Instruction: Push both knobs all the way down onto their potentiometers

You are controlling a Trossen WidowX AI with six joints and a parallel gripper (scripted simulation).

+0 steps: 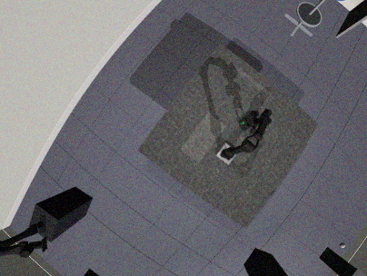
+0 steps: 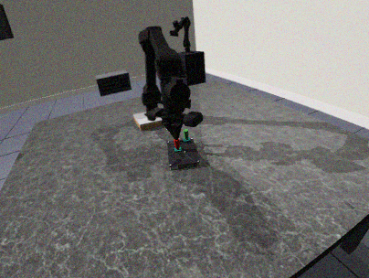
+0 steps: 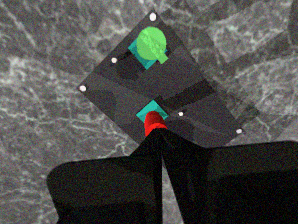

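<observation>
My gripper tip is 20 mm above the red knob. The rest, counted from my gripper tip: green knob (30 mm behind, 60 mm to the left, 10 mm below).
</observation>
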